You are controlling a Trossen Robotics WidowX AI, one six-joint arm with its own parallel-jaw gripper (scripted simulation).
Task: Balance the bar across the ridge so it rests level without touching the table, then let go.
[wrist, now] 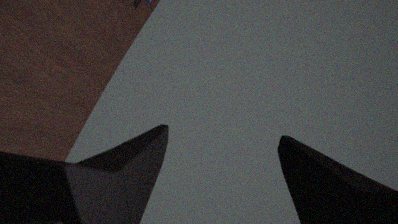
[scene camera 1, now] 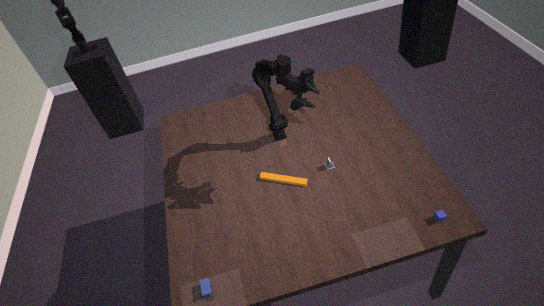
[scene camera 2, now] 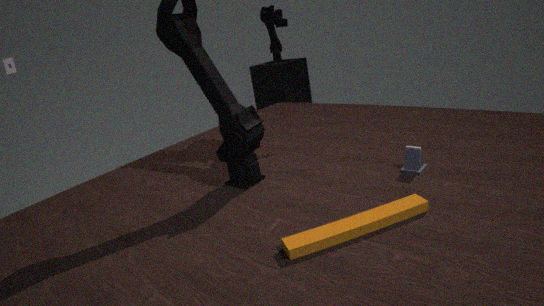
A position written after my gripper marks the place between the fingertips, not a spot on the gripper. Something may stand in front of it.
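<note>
Orange bar (scene camera 2: 328,235) in sight; out of frame in the wrist view. My gripper (scene camera 1: 317,100) open, holding nothing; visible in the wrist view (wrist: 224,137) too.
</note>
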